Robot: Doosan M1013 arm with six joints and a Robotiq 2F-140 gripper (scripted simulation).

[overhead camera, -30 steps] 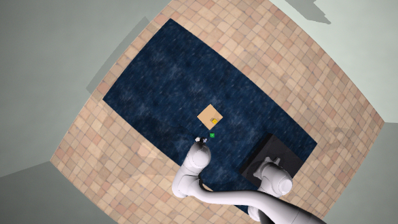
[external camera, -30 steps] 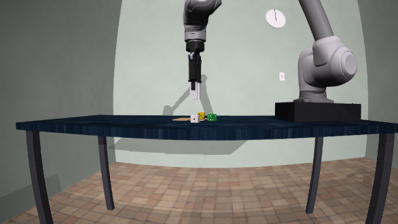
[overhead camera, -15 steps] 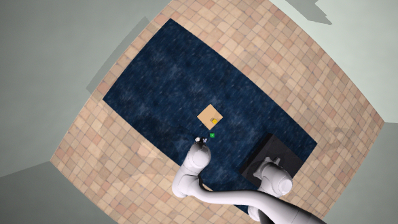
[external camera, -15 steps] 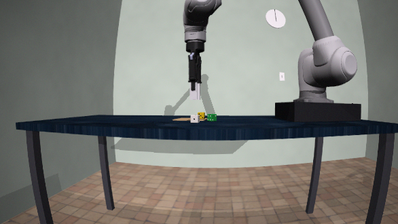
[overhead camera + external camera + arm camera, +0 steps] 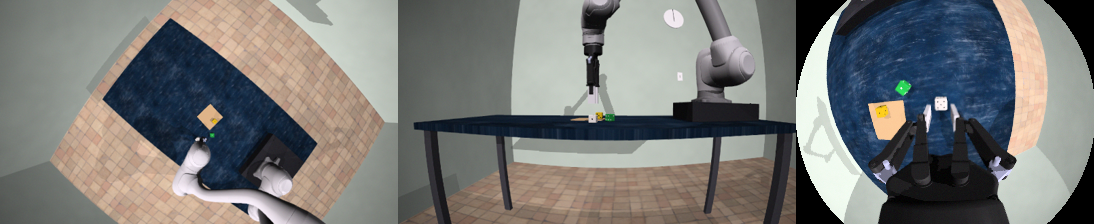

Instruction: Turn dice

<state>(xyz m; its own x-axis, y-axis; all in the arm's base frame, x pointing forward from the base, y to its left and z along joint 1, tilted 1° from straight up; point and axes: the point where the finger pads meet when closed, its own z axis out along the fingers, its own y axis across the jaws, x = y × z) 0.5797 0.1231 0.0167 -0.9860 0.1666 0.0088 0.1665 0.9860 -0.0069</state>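
Right now my hand is 9 cm above the white die. Round my hand: green die: 9 cm to the right, 9 cm below, 6 cm behind; yellow die: 18 cm to the right, 9 cm below, 2 cm behind; tan mat: 19 cm to the right, 10 cm below, 3 cm ahead.
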